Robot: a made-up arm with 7 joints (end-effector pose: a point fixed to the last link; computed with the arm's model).
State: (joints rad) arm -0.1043 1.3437 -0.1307 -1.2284 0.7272 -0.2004 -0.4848
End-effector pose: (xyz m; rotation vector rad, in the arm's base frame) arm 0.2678 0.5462 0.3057 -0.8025 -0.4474 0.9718
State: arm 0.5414 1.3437 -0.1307 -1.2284 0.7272 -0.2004 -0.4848
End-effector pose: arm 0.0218 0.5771 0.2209 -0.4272 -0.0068 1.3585
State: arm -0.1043 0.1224 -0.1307 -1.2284 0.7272 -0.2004 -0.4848
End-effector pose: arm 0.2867 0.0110 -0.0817 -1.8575 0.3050 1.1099
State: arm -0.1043 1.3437 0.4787 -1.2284 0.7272 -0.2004 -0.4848
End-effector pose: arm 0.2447 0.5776 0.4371 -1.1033 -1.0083 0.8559
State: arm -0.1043 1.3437 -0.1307 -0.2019 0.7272 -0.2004 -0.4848
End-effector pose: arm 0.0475 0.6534 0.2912 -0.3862 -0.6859 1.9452
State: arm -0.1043 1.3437 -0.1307 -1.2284 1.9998 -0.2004 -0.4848
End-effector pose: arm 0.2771 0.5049 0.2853 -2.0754 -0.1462 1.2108
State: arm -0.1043 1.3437 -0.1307 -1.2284 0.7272 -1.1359 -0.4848
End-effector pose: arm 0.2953 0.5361 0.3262 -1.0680 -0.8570 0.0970
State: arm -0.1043 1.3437 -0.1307 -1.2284 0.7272 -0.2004 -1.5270
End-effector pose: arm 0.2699 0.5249 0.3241 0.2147 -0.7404 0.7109
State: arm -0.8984 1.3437 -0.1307 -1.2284 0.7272 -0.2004 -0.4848
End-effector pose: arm 0.4207 0.4503 0.5691 -1.1864 -0.9486 0.3920
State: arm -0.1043 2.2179 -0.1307 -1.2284 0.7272 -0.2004 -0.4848
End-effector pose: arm 0.2185 0.4960 0.7885 -0.0104 -0.8540 0.7336
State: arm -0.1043 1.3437 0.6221 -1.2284 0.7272 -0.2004 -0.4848
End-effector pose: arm 0.2277 0.5847 0.4641 -1.1691 -1.1415 0.8178
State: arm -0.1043 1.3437 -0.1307 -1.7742 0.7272 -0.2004 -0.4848
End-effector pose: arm 0.3114 0.4215 0.3319 -0.9424 -0.3011 0.4372
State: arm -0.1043 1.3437 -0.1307 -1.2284 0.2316 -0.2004 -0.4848
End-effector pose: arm 0.2684 0.5511 0.3244 -0.3176 -0.5150 0.8201
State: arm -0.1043 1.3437 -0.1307 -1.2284 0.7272 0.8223 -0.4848
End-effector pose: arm 0.2311 0.5347 0.3114 -0.3464 0.1102 1.8063
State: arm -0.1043 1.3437 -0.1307 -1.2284 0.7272 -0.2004 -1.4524
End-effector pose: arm 0.2697 0.5270 0.3236 0.1422 -0.7238 0.7344
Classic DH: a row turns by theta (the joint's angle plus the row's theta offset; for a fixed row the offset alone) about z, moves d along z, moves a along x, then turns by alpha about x. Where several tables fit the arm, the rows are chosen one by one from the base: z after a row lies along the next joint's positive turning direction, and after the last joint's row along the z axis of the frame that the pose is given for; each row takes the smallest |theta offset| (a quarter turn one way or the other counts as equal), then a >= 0, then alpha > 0; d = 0 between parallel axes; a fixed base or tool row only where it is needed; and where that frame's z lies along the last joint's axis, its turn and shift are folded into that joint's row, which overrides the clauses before.
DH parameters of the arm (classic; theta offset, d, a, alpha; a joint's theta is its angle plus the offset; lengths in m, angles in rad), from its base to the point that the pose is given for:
base (fixed): 0 0.45 0.01 -1.2217
joint 1: -1.5708 0.0162 0.0154 -1.5708
joint 2: 1.2217 0 0.01 1.5708
joint 3: 1.5708 -0.42 0.03 -1.5708
joint 4: 0 -0.01 -0.04 1.5708
joint 5: 0 -0.22 0 -1.5708
joint 6: 0 -0.01 -0.03 1.5708
joint 7: 0.1855 -0.0256 -0.016 -0.982
tool (fixed): 2.282 0.0281 0 0

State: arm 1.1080 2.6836 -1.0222 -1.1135 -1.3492 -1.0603 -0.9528
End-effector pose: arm 0.2790 0.5310 0.6390 0.8791 2.3308 -1.5134
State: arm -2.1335 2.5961 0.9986 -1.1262 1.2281 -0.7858 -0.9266
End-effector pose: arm -0.4952 0.3944 0.4235 0.1761 1.8669 1.1987
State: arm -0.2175 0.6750 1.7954 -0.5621 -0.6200 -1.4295 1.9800
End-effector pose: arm 0.1498 0.5153 0.0342 -2.8065 -0.3504 -0.4899
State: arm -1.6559 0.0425 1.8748 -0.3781 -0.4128 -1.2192 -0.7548
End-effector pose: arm 0.6539 -0.1134 0.4304 -2.4792 -1.2134 0.8832
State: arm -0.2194 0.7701 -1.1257 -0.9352 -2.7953 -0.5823 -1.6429
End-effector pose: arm 0.2078 0.2687 -0.0594 -1.2363 0.4702 2.5666
